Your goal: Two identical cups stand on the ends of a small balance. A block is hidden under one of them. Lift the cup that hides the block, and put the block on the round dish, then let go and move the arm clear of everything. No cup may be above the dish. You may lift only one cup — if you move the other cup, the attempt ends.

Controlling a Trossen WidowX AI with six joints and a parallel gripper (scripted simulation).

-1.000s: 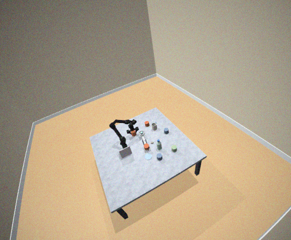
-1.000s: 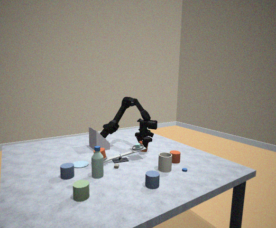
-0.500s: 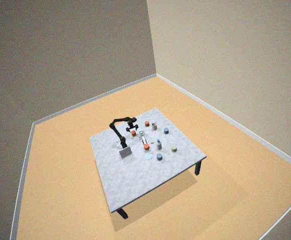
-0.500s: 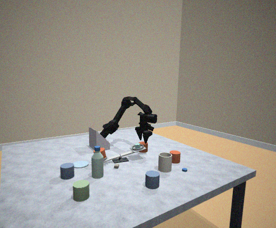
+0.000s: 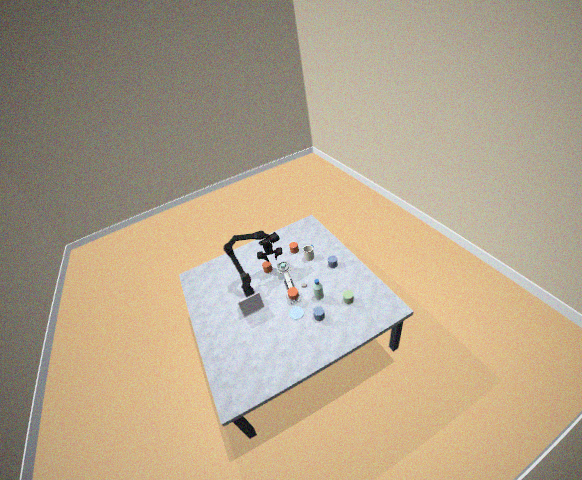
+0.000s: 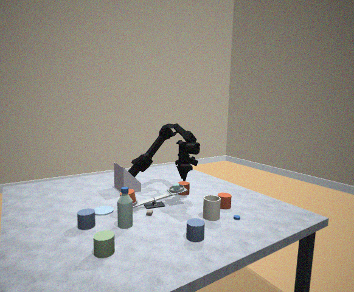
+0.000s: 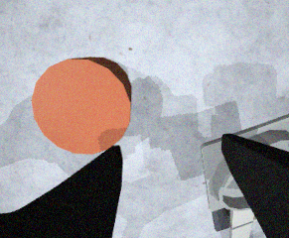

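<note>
Now: the pale blue round dish 45 cm to the right of my gripper tip, 10 cm below it and 3 cm behind it. Round my gripper tip: balance (20 cm to the right, 6 cm below, 4 cm ahead); then brown block (27 cm to the right, 12 cm ahead, 9 cm below); then beige cup (29 cm ahead, 6 cm below, 2 cm to the right).
</note>
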